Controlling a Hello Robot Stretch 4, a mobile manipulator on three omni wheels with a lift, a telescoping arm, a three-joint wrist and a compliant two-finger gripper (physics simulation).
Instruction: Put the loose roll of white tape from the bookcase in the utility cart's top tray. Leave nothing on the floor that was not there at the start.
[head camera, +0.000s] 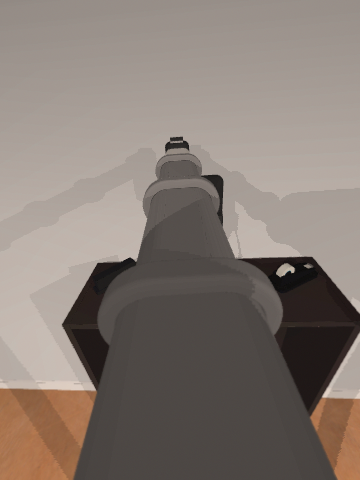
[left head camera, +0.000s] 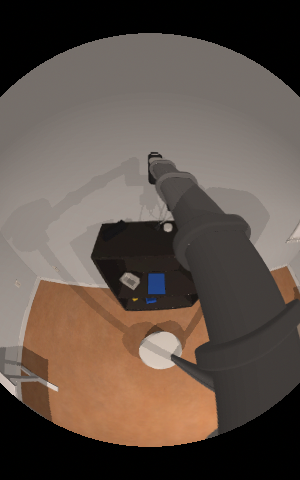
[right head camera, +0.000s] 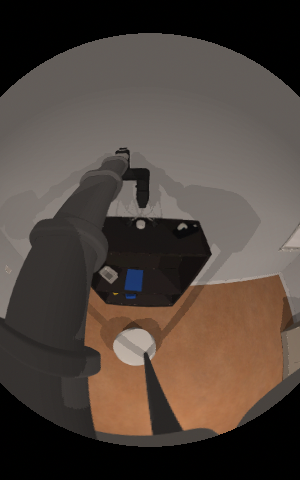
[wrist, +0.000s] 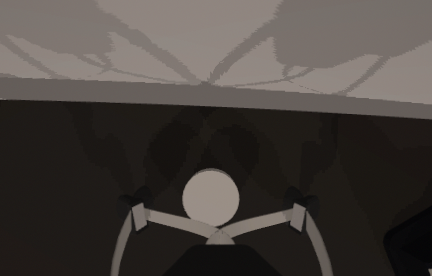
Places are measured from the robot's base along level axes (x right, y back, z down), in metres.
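Pixels of known places: gripper, between the fingertips: (left head camera: 168, 228) (right head camera: 141, 226) (wrist: 218, 202); robot's base, origin of its link: (left head camera: 159, 349) (right head camera: 135, 345).
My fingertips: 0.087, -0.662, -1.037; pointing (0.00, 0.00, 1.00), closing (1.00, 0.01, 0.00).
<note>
For each thing: its top centre in the pictures, then the offset to it from my fingertips, as dx, dy, dz.
- white tape, centre of its top: (wrist: 210, 198) (right head camera: 140, 222) (left head camera: 167, 225) -0.007, -0.008, -0.021
- black tape dispenser, centre of its top: (head camera: 296, 261) (right head camera: 188, 221) +0.254, +0.037, -0.067
- black object, centre of its top: (head camera: 113, 268) (left head camera: 112, 226) -0.319, -0.002, -0.051
- blue item, centre of its top: (right head camera: 133, 279) (left head camera: 156, 282) -0.067, +0.054, +0.571
The loose roll of white tape (left head camera: 168, 227) (right head camera: 141, 225) (wrist: 210, 197) lies flat on top of the dark bookcase (head camera: 327, 305) (left head camera: 125, 246) (right head camera: 162, 245) (wrist: 45, 200), near its back edge by the wall. My gripper (wrist: 218, 202) is open, its fingers pointing down with the roll between and slightly beyond them in the wrist view. The fingertips stand apart on both sides of the roll with gaps; their exact height over the bookcase top is hard to tell. In the head view the arm hides the roll and the gripper. I cannot make out the utility cart in these views.
A black tape dispenser (head camera: 295, 279) (right head camera: 186, 230) (wrist: 412, 245) with white tape stands right of the roll. A black object (head camera: 112, 276) (left head camera: 114, 230) lies at the bookcase's left end. Lower shelves hold a blue item (left head camera: 156, 283) (right head camera: 133, 280). A white disc (left head camera: 159, 350) (right head camera: 131, 347) is in front.
</note>
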